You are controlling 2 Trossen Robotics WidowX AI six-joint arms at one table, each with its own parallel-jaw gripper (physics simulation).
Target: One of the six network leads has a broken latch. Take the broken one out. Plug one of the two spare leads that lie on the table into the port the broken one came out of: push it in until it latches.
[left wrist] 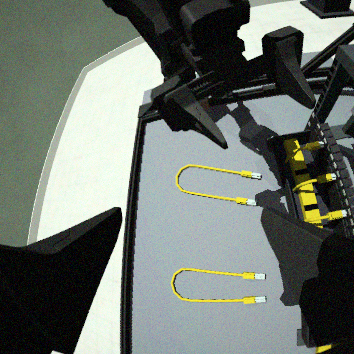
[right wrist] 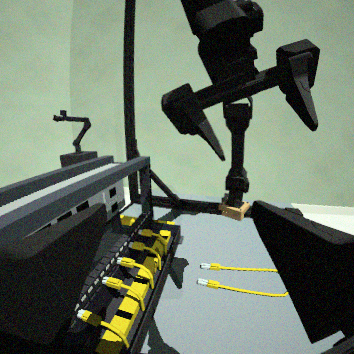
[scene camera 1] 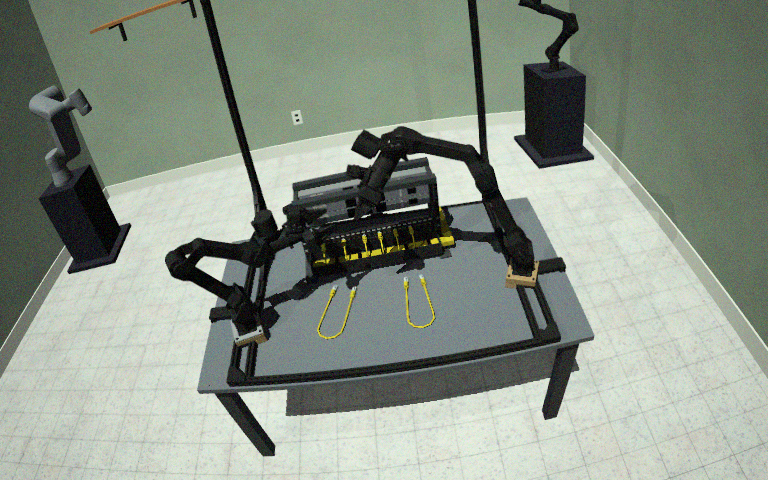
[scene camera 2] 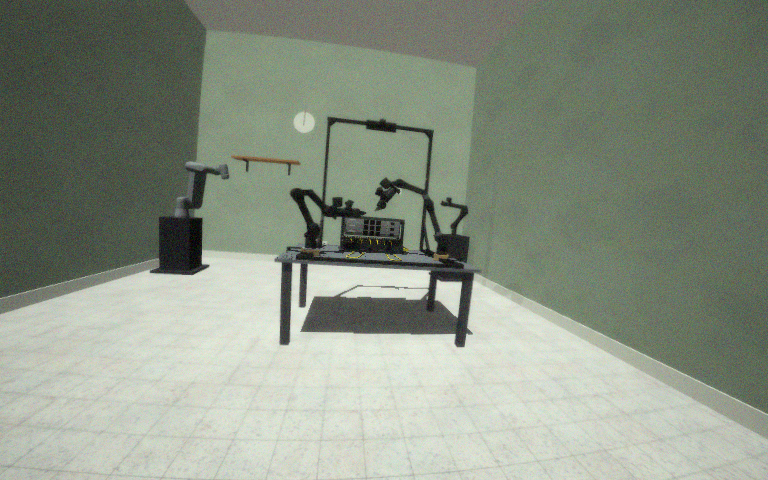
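Seen in the pictures: left gripper, fingertip midpoint: (left wrist: 192,214) (right wrist: 269,143) (scene camera 1: 355,216) (scene camera 2: 376,208); right gripper, fingertip midpoint: (left wrist: 271,124) (right wrist: 180,209) (scene camera 1: 331,217) (scene camera 2: 363,212); left arm's base, origin of the base link: (right wrist: 234,203) (scene camera 1: 523,269) (scene camera 2: 441,254); right arm's base, origin of the base link: (scene camera 1: 246,326) (scene camera 2: 310,247).
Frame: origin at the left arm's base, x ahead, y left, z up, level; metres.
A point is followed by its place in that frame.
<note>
Six yellow network leads stand in a row at the ports of the black panel; one of them (scene camera 1: 381,242) @(x 0.479, y 0.010, z 0.044 m) (right wrist: 126,262) @(x 0.498, y -0.016, z 0.049 m) is near the middle. I cannot tell which latch is broken. One spare lead (scene camera 1: 330,337) @(x 0.518, y 0.377, z -0.038 m) (left wrist: 247,174) @(x 0.589, y 0.195, z -0.030 m) lies in a U on the table. The other spare lead (scene camera 1: 420,326) @(x 0.268, y 0.269, z -0.036 m) (left wrist: 249,276) @(x 0.367, y 0.107, z -0.029 m) (right wrist: 214,267) @(x 0.322, y 0.087, z -0.035 m) lies to its right in scene camera 1. My left gripper (left wrist: 192,214) @(x 0.452, y 0.186, z 0.284 m) (right wrist: 269,143) @(x 0.452, y 0.186, z 0.284 m) is open and empty, above the panel, fingers pointing down. My right gripper (right wrist: 180,209) @(x 0.549, y 0.160, z 0.249 m) (left wrist: 271,124) @(x 0.549, y 0.160, z 0.249 m) is open and empty, above the panel's left end in scene camera 1.
The grey rack (scene camera 1: 325,196) @(x 0.645, y 0.021, z 0.220 m) (right wrist: 146,185) @(x 0.335, y -0.141, z 0.137 m) stands behind the leads. A yellow bar (scene camera 1: 444,242) @(x 0.291, y -0.087, z -0.005 m) runs below the ports, in front of the panel. A black frame rail (scene camera 1: 396,362) @(x 0.285, y 0.426, z -0.021 m) borders the table (scene camera 1: 481,294) @(x 0.120, y 0.096, z -0.042 m). The two grippers are near each other over the rack.
</note>
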